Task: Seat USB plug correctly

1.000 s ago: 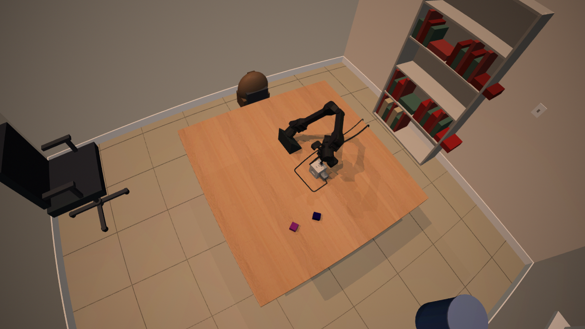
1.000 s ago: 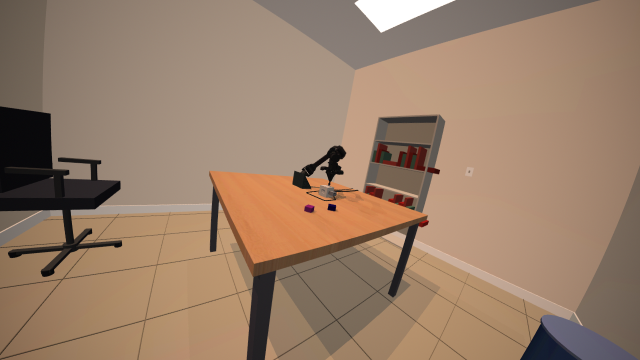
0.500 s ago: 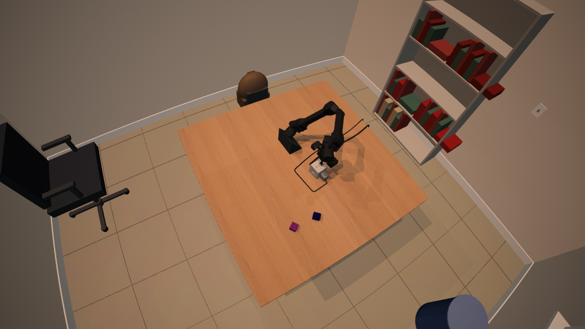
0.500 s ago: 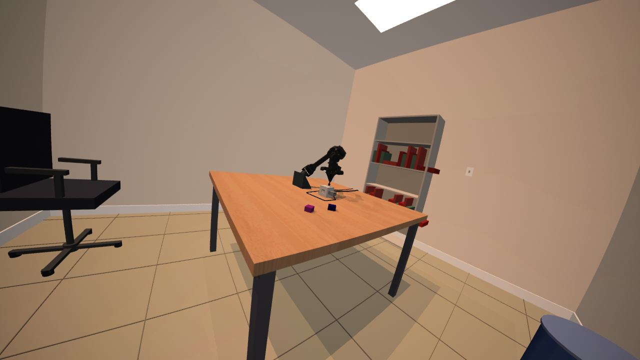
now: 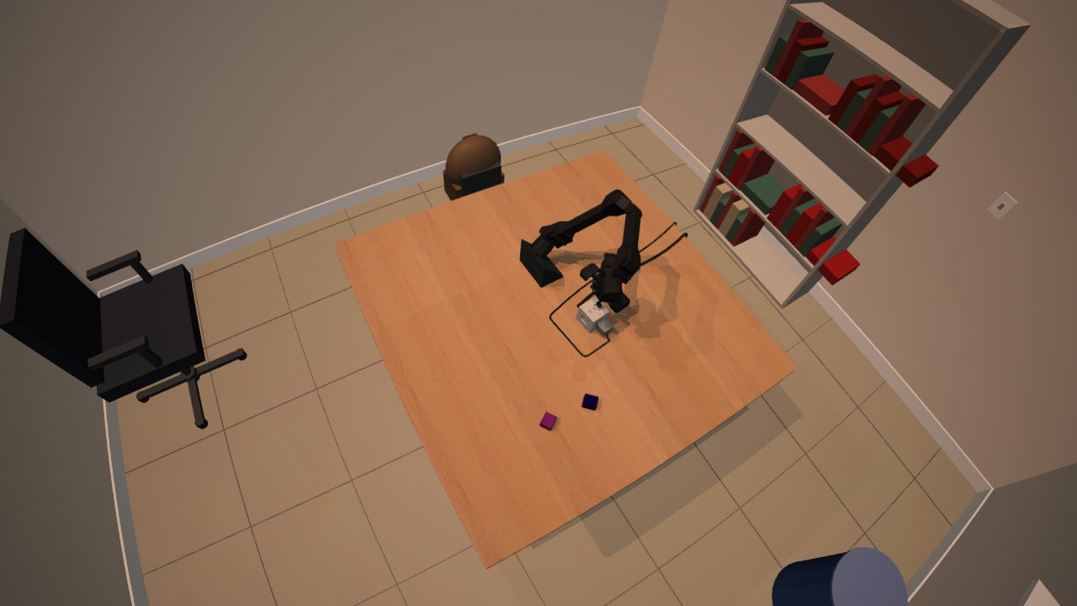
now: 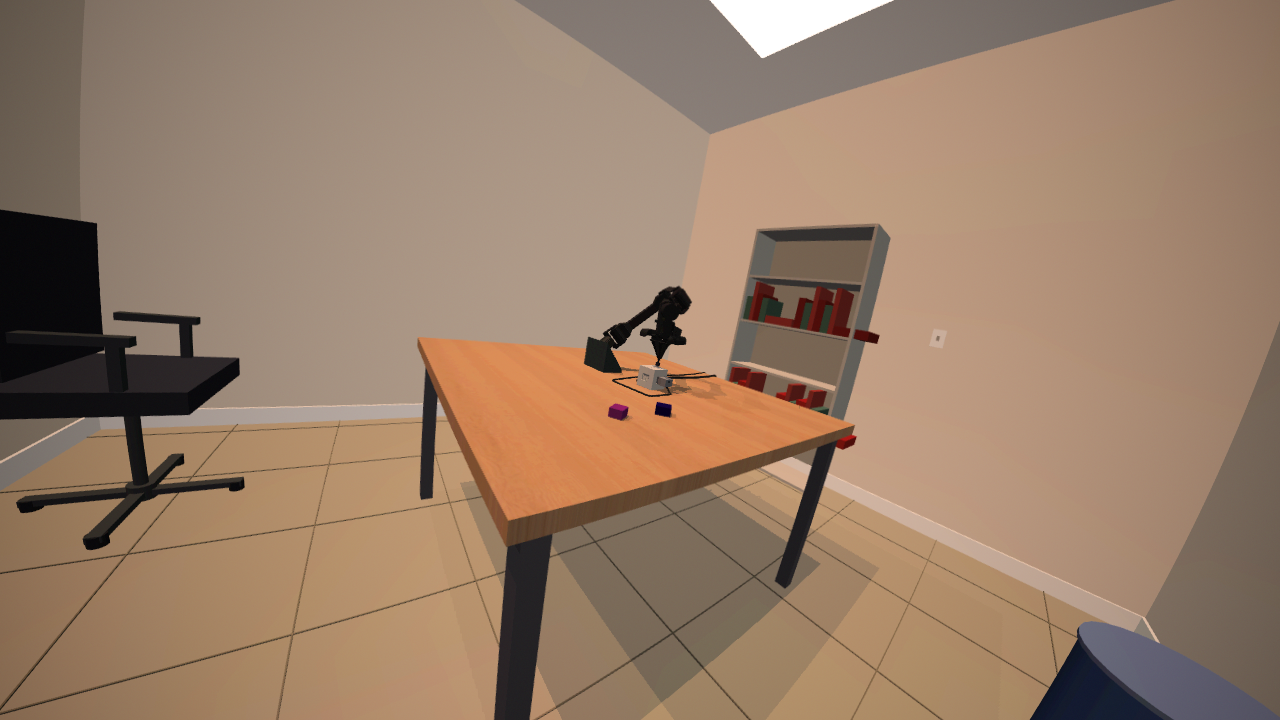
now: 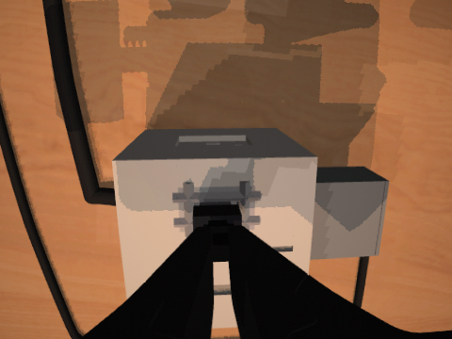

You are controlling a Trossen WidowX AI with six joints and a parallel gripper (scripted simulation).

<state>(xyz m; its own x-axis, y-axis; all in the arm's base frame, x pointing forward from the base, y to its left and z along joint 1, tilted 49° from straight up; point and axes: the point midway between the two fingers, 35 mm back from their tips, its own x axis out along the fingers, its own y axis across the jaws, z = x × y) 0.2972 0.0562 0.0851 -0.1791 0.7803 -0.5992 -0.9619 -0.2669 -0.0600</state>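
Now: the black USB plug 20 mm below my gripper tip. Also, from my gripper tip: framed USB socket: 40 mm below; dark blue cube: 280 mm ahead, 170 mm to the right, 100 mm below; magenta cube: 290 mm ahead, 330 mm to the right, 100 mm below.
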